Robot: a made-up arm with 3 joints. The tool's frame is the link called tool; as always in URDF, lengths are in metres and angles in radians. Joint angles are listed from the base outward. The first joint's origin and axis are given. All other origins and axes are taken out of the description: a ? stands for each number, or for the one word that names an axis. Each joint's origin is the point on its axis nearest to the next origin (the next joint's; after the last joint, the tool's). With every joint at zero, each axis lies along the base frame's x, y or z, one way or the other. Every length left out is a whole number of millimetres.
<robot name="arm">
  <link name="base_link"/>
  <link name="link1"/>
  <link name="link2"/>
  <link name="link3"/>
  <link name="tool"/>
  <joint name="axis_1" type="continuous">
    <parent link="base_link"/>
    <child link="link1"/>
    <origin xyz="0 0.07 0.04" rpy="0 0 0"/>
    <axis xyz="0 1 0"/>
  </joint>
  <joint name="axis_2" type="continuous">
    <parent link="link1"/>
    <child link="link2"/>
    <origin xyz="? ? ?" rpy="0 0 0"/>
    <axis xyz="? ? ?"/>
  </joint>
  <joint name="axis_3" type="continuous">
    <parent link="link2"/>
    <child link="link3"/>
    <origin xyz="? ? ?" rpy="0 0 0"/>
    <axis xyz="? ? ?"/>
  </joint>
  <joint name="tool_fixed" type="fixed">
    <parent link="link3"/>
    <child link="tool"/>
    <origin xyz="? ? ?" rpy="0 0 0"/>
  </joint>
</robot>
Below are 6 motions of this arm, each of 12 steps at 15 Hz.
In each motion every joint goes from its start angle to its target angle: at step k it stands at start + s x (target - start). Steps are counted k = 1, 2, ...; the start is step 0. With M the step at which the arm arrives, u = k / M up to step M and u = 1 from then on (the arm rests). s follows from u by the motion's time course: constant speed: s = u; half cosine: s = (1 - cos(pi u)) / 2; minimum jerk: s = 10 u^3 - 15 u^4 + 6 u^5.
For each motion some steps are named. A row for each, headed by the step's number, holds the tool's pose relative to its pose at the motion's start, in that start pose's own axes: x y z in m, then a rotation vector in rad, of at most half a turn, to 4 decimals.
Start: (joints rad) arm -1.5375 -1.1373 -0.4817
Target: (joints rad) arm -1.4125 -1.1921 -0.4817
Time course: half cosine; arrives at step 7
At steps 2, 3, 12:
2: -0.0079 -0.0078 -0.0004 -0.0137 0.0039 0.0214
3: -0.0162 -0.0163 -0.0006 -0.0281 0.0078 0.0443
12: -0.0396 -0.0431 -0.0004 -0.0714 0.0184 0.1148

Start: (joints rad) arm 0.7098 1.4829 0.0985
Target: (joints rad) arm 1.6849 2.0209 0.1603
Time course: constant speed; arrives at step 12
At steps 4, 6, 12:
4: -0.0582 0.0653 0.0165 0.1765 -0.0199 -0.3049
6: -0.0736 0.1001 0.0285 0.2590 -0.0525 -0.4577
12: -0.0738 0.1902 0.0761 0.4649 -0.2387 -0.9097

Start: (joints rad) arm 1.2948 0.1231 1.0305
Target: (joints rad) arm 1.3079 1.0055 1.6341
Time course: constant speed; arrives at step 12
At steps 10, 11, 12:
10: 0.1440 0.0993 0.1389 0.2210 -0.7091 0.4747
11: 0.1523 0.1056 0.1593 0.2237 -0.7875 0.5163
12: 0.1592 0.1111 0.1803 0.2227 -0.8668 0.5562

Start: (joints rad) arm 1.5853 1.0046 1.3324
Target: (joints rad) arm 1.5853 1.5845 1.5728
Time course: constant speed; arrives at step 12
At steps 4, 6, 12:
4: 0.0521 0.0139 0.0238 0.0381 -0.1896 0.0799
6: 0.0761 0.0205 0.0396 0.0515 -0.2855 0.1194
12: 0.1374 0.0377 0.1006 0.0685 -0.5772 0.2336

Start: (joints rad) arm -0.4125 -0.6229 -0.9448
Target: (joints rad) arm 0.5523 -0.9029 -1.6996
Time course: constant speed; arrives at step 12
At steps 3, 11, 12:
3: -0.0524 -0.1265 0.0154 -0.1997 0.0367 -0.0405
11: -0.0786 -0.4375 0.1729 -0.6782 -0.0504 -0.0595
12: -0.0698 -0.4691 0.2011 -0.7270 -0.0763 -0.0516

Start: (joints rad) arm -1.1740 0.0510 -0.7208
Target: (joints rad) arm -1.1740 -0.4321 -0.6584
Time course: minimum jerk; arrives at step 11
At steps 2, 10, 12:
2: 0.0041 -0.0045 -0.0011 -0.0163 -0.0143 0.0028
10: 0.0904 -0.1003 0.0077 -0.3703 -0.3055 0.0608
12: 0.0910 -0.1009 0.0079 -0.3728 -0.3074 0.0612

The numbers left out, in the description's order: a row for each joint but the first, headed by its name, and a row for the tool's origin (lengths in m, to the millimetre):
axis_2: xyz -0.02 0 -0.29, axis 1 0 0
axis_3: xyz 0 0.08 -0.28, axis 0 0 1
tool: xyz 0.02 -0.02 0

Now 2 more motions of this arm.
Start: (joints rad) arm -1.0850 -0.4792 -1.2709
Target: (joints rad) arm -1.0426 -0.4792 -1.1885
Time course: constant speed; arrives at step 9
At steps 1, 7, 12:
1: -0.0005 -0.0024 0.0001 -0.0040 0.0013 0.0113
7: -0.0036 -0.0166 0.0012 -0.0277 0.0095 0.0793
12: -0.0047 -0.0213 0.0016 -0.0355 0.0126 0.1019

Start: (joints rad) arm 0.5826 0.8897 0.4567
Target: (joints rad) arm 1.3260 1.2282 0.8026
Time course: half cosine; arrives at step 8
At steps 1, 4, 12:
1: -0.0085 0.0086 0.0009 0.0194 0.0101 -0.0089
4: -0.0873 0.1184 0.0305 0.2505 0.0922 -0.1360
12: -0.1187 0.2331 0.0903 0.4696 0.1041 -0.3120

